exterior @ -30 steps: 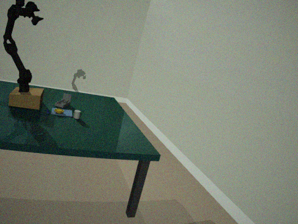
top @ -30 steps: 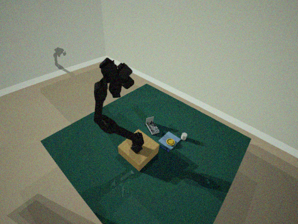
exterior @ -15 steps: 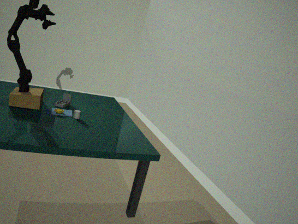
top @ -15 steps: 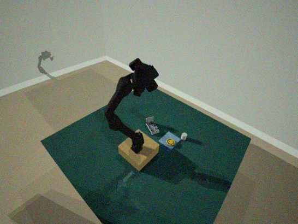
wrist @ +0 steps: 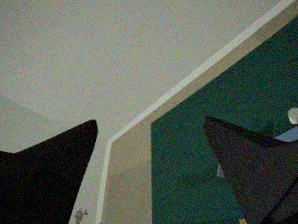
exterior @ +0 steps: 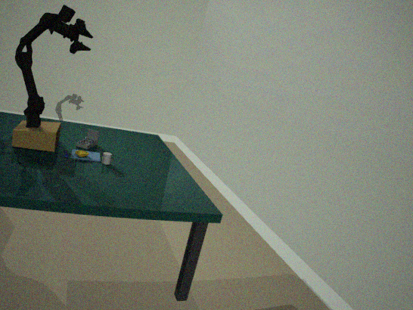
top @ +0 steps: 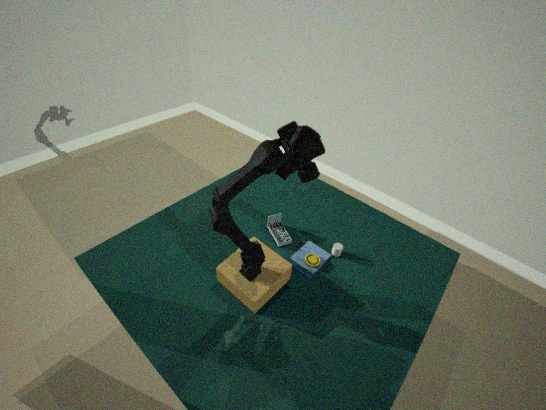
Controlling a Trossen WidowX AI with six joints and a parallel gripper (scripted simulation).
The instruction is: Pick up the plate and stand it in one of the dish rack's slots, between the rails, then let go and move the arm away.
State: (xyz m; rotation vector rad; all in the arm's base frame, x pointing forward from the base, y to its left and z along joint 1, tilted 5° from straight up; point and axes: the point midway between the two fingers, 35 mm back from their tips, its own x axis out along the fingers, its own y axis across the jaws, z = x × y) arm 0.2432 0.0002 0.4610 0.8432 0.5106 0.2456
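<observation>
The yellow plate lies 550 mm below my gripper tip, 110 mm to the right of it and 50 mm ahead of it. Round my gripper tip: grey dish rack 540 mm below, 110 mm to the left, 60 mm ahead; then pale blue mat 560 mm below, 90 mm to the right, 70 mm ahead; then white cup 540 mm below, 180 mm ahead, 160 mm to the right.
</observation>
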